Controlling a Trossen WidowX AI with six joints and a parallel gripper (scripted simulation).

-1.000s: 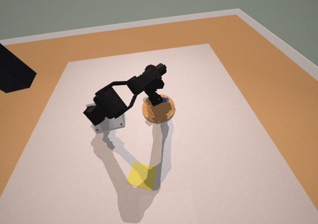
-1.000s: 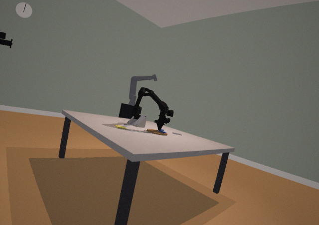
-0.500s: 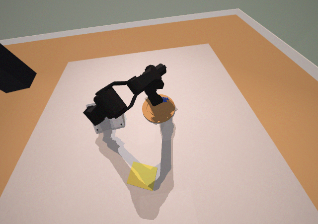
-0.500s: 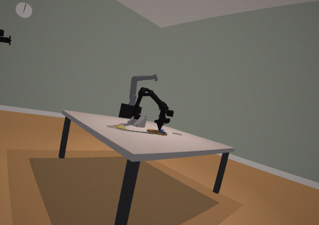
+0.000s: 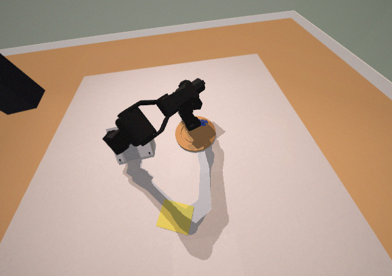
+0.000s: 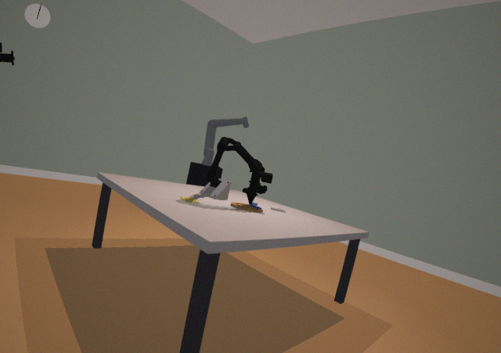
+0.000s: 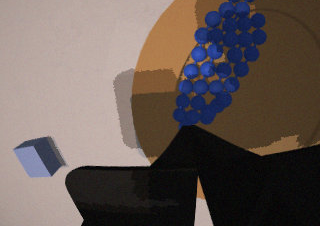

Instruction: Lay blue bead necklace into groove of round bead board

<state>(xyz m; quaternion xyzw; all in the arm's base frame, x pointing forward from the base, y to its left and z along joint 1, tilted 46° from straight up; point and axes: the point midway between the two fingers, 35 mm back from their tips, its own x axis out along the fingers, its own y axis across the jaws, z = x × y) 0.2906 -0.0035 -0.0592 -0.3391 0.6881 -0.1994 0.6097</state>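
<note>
Now: the round bead board 60 mm to the right of my gripper tip, 20 mm ahead of it and 10 mm below it. From my gripper tip the other things lie so: yellow square patch 380 mm to the right, 140 mm behind, 20 mm below; flat grey tile 250 mm to the left, 60 mm ahead, 20 mm below; light blue cube 140 mm to the left, 70 mm behind, 10 mm below.
</note>
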